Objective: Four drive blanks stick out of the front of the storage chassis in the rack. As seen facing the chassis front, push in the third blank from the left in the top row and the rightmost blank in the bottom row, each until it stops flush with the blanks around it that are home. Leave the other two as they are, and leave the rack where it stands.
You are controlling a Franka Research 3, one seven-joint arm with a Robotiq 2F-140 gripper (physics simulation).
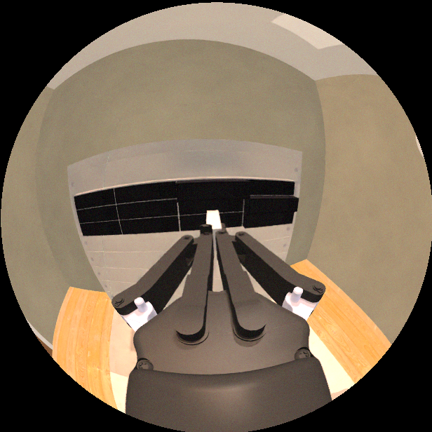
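Observation:
The storage chassis (pixel 146 204) shows as a wide black front with rows of blanks and thin light seams. The third blank from the left in the top row (pixel 212 190) looks proud of its neighbours, hiding the seams beside it. At the right end a blank (pixel 272 204) below the top row sticks out clearly. The rightmost blank in the bottom row (pixel 270 221) shows beneath it; its depth is hard to tell. My gripper (pixel 212 219) is shut and empty, its tips over the lower edge of the third column. Contact with the front cannot be told.
A small bright piece (pixel 213 219) shows at the fingertips, covering part of the front. The rack's grey panels (pixel 185 159) lie above and below the black front. Wooden surfaces (pixel 82 340) (pixel 345 325) show at the lower left and right. Plain walls (pixel 370 175) stand behind and to the sides.

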